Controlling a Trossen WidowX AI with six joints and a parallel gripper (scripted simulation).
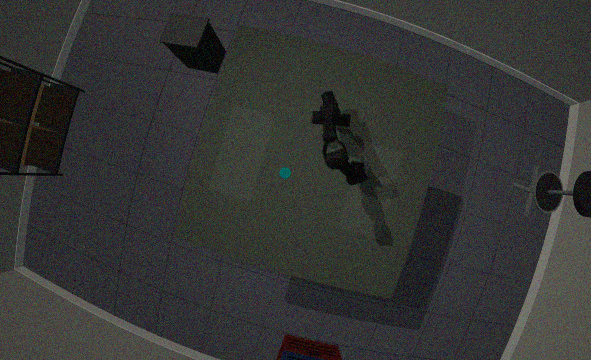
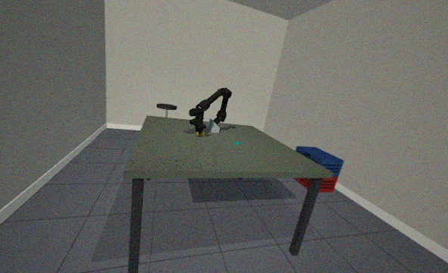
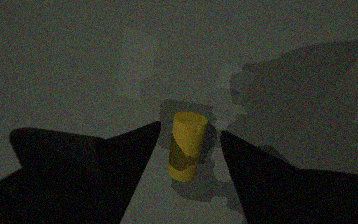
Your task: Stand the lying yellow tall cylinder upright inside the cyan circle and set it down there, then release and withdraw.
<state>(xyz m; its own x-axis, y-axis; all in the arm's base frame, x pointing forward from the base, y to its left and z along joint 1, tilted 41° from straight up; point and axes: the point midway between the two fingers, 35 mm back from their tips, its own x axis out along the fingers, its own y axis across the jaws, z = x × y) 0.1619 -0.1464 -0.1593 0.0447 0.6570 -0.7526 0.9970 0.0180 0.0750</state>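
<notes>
My gripper tip is now 300 mm to the right of the cyan circle, 190 mm short of it and 20 mm above it. Also, from my gripper tip: yellow tall cylinder (20 mm to the left).
</notes>
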